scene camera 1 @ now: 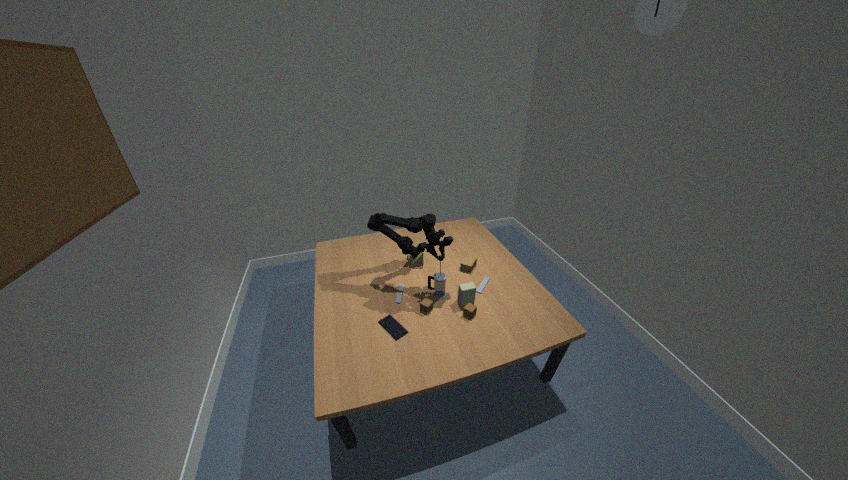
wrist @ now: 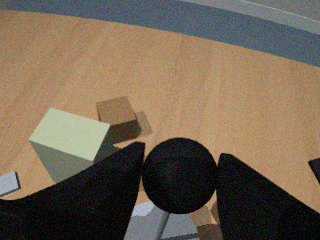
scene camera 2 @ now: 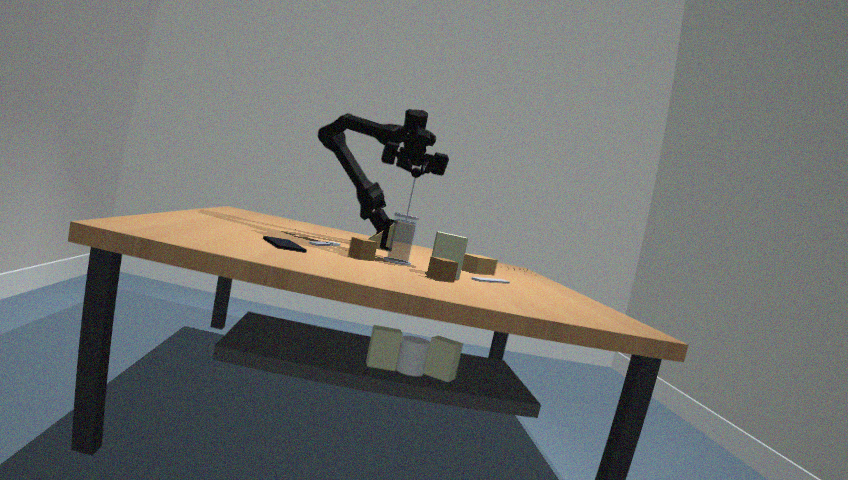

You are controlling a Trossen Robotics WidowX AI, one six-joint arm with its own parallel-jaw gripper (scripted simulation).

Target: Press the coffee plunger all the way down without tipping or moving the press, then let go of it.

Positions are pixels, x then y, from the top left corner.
Labels:
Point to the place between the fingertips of the gripper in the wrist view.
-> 181, 158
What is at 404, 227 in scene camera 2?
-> A coffee press.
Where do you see a pale green box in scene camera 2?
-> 385, 342

